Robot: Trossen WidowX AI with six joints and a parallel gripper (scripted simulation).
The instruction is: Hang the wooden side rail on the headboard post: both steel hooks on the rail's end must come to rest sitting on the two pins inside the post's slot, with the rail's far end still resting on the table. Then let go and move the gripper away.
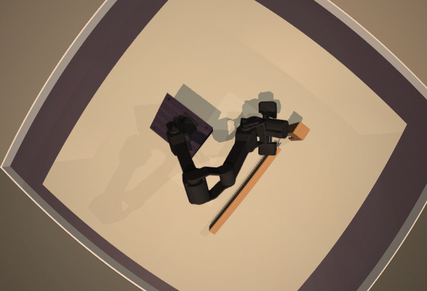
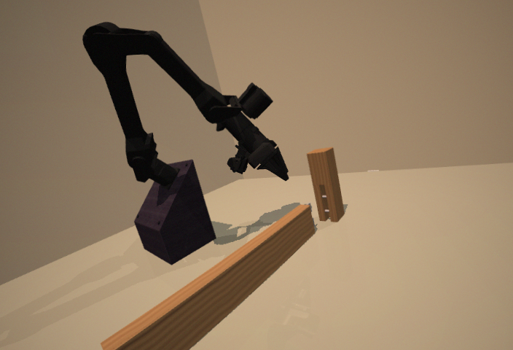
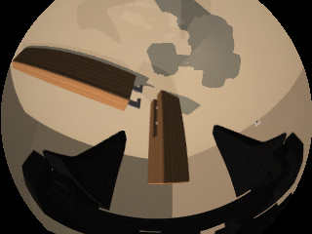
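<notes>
Right now my gripper tip is 7 cm short of the headboard post, 6 cm to the right of it and 5 cm above it.
</notes>
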